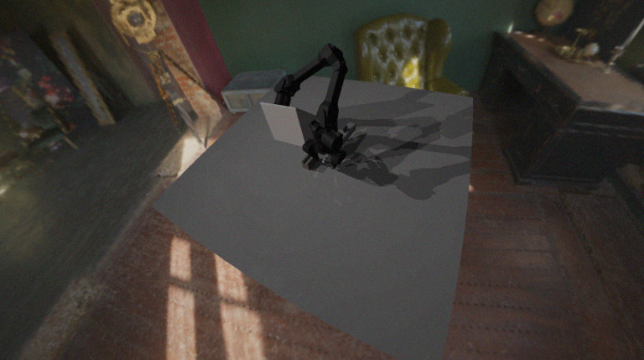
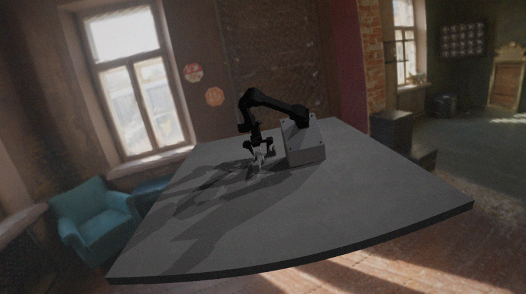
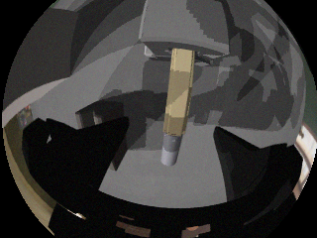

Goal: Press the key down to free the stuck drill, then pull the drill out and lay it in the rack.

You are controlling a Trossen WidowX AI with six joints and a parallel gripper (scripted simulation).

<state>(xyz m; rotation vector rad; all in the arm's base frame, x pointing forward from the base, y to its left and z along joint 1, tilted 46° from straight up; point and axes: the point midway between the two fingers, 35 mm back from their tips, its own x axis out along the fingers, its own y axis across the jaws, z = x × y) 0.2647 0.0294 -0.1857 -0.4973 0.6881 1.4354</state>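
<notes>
My gripper tip is now 10 mm short of the drill, 50 mm to the right of it and 30 mm below it. From my gripper tip the other things lie so: light-grey slotted block (20 mm ahead, 150 mm to the left, 30 mm above); then dark ribbed block (80 mm behind, 10 mm to the right, 10 mm above).
</notes>
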